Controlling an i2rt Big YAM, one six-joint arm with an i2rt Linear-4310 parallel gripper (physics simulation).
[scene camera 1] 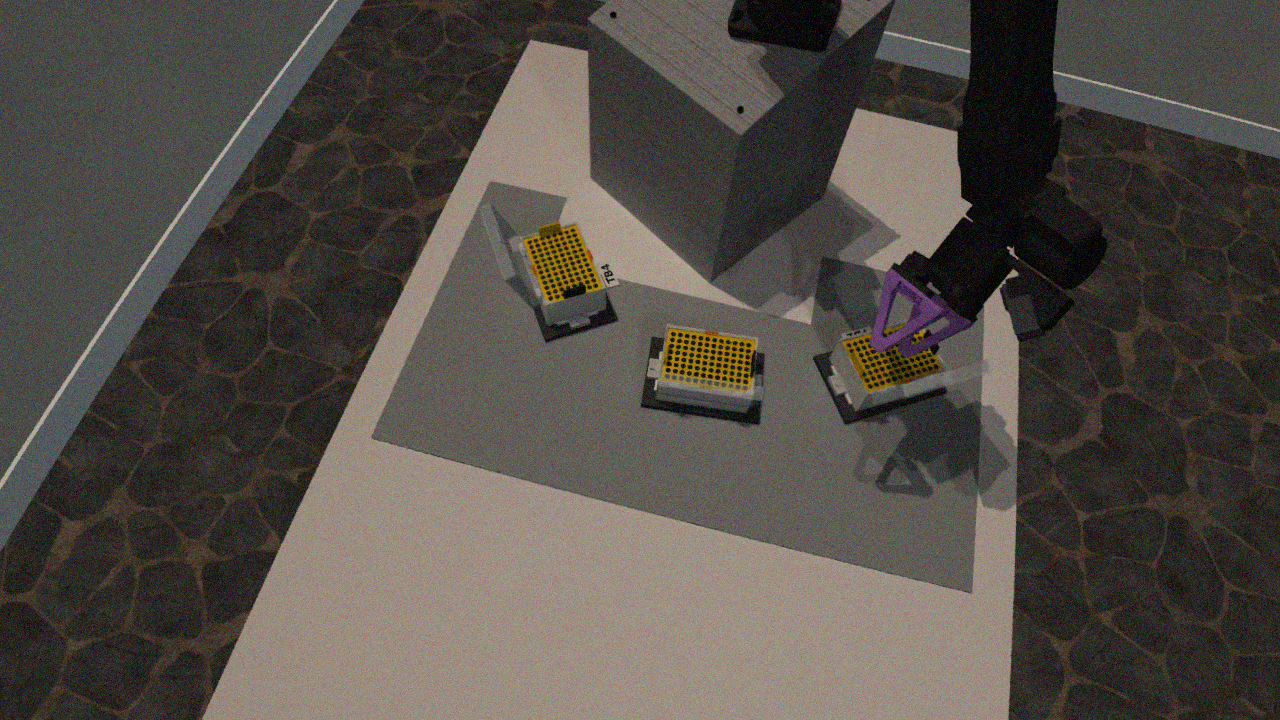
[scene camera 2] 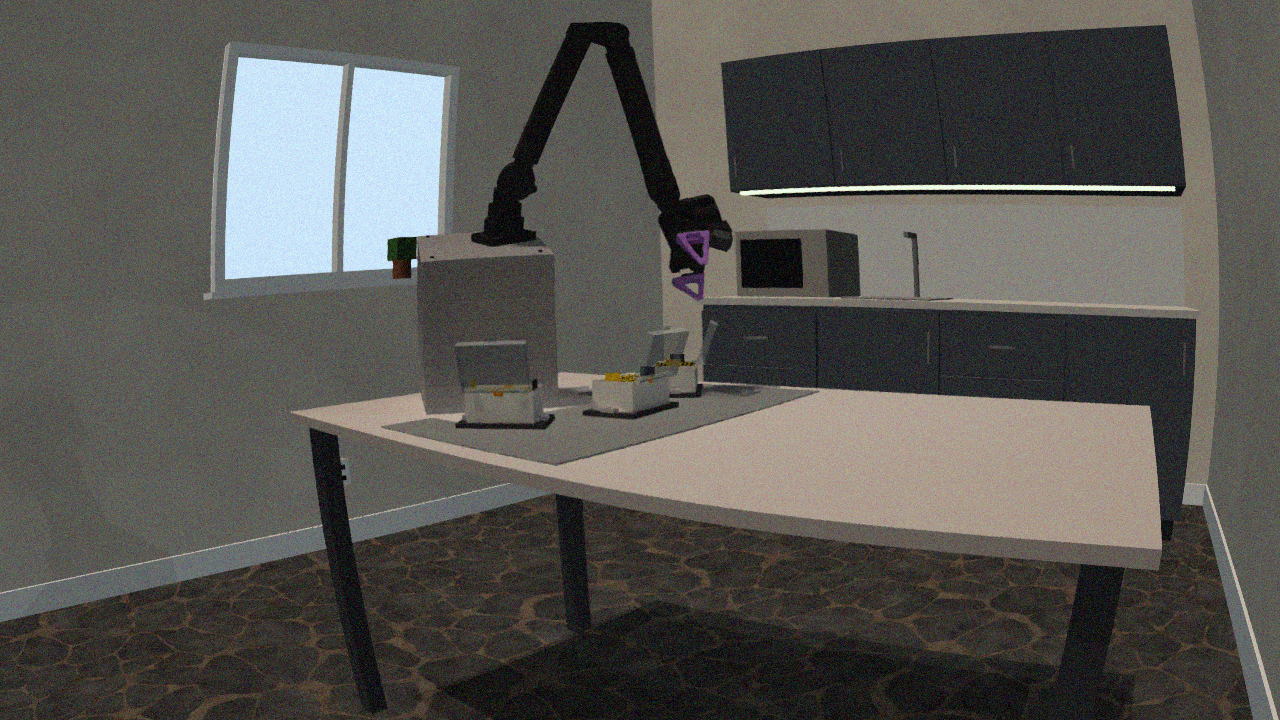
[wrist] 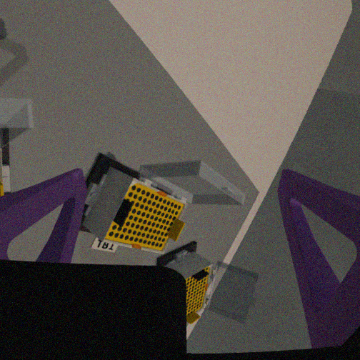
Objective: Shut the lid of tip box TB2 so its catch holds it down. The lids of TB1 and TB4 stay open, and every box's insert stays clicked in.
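Frame: origin at the arm's base, x right, y ahead, z up, level; metres.
Where they show: gripper, fingertip midpoint: [scene camera 1: 889,351] [scene camera 2: 702,282]; arm's base at its link origin: [scene camera 1: 784,16] [scene camera 2: 503,240].
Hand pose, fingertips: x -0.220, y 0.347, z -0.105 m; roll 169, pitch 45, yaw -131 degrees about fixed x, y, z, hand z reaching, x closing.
Observation:
Each offset is from my fingertips to the top centre of the thing. Level surfaces: height alone.
My gripper [scene camera 1: 895,349] [scene camera 2: 702,279] [wrist: 181,179] is open and empty, high above the right-hand box in scene camera 1. That box is TB2 [scene camera 1: 881,374] [scene camera 2: 687,377] by elimination; its clear lid @(dx -0.083, dy -0.059, dz -0.074 m) [scene camera 1: 948,380] [scene camera 2: 709,340] [wrist: 15,118] stands open. In the wrist view TB2 is mostly cut off at the left edge. TB1 [scene camera 1: 709,358] [scene camera 2: 626,395] [wrist: 150,220] is the middle box, lid [wrist: 215,186] open. TB4 [scene camera 1: 563,259] [scene camera 2: 501,407] [wrist: 198,292] is at the left, lid @(dx +0.467, dy -0.050, dz -0.074 m) [scene camera 1: 498,241] [scene camera 2: 492,365] [wrist: 235,292] open. Yellow inserts sit in TB1 and TB4; TB2's insert is partly hidden by the fingers.
The boxes stand on dark bases on a grey mat @(dz -0.227 m) [scene camera 1: 554,420] [scene camera 2: 554,447] on the pale table @(dz -0.230 m) [scene camera 1: 537,608] [scene camera 2: 939,465]. The arm's tall grey pedestal [scene camera 1: 662,134] [scene camera 2: 483,313] stands behind them. The table's right edge is close to TB2.

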